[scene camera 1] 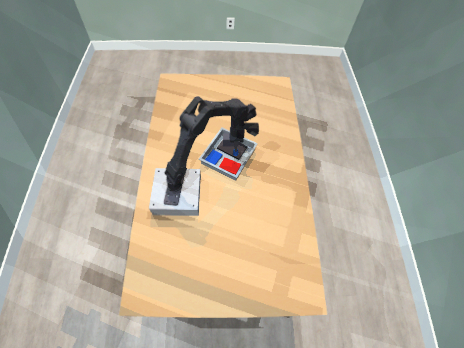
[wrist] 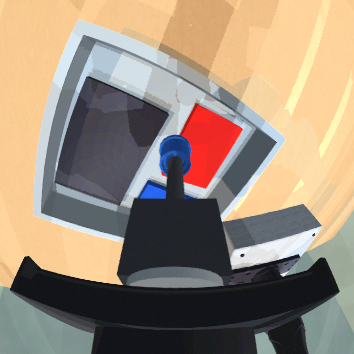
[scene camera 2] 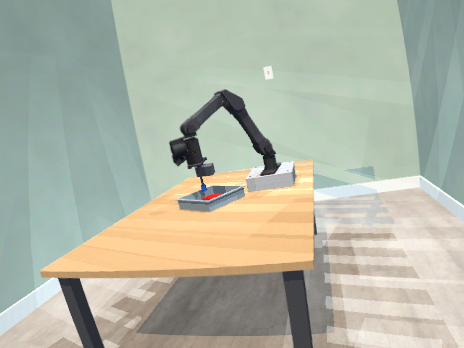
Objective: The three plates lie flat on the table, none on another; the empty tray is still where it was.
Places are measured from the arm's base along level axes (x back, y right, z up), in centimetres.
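Pixels of known places: end effector, tool point: (scene camera 1: pixel 235 154) (wrist: pixel 174 148) (scene camera 2: pixel 204 190); arm's base, origin of the base link: (scene camera 1: pixel 174 186) (wrist: pixel 262 269) (scene camera 2: pixel 271 169).
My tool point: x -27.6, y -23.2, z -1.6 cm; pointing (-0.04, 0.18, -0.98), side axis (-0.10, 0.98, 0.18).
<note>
Ahead of a thing's pixels: the offset from my tool point to its top centre. Level surfaces: height alone.
A grey tray {dx +3.8, dy -2.0, dz -0.8 cm} (scene camera 1: pixel 218 171) (scene camera 2: pixel 195 205) (wrist: pixel 50 125) stands on the table with three plates in it. A large black plate {dx +2.3, dy -7.5, dz -4.5 cm} (scene camera 1: pixel 226 149) (wrist: pixel 110 140) lies on one side. A red plate {dx +2.3, dy +4.6, dz -4.5 cm} (scene camera 1: pixel 230 166) (scene camera 2: pixel 212 197) (wrist: pixel 212 145) and a smaller blue plate {dx +11.8, dy +0.8, dz -4.5 cm} (scene camera 1: pixel 214 157) (wrist: pixel 152 191) lie on the other side. No plate overlaps another. The blue plate is partly hidden by the arm in the wrist view. My blue suction cup (scene camera 1: pixel 236 153) (scene camera 2: pixel 203 188) (wrist: pixel 175 150) hangs over the tray, near the gap between the black and red plates, with no plate attached.
The arm's white base block (scene camera 1: pixel 192 200) (scene camera 2: pixel 272 180) (wrist: pixel 270 225) stands on the table beside the tray. The tray's raised walls surround the plates. The wooden table {dz -5.8 cm} (scene camera 1: pixel 225 250) (scene camera 2: pixel 200 245) reaches past the tray on every side.
</note>
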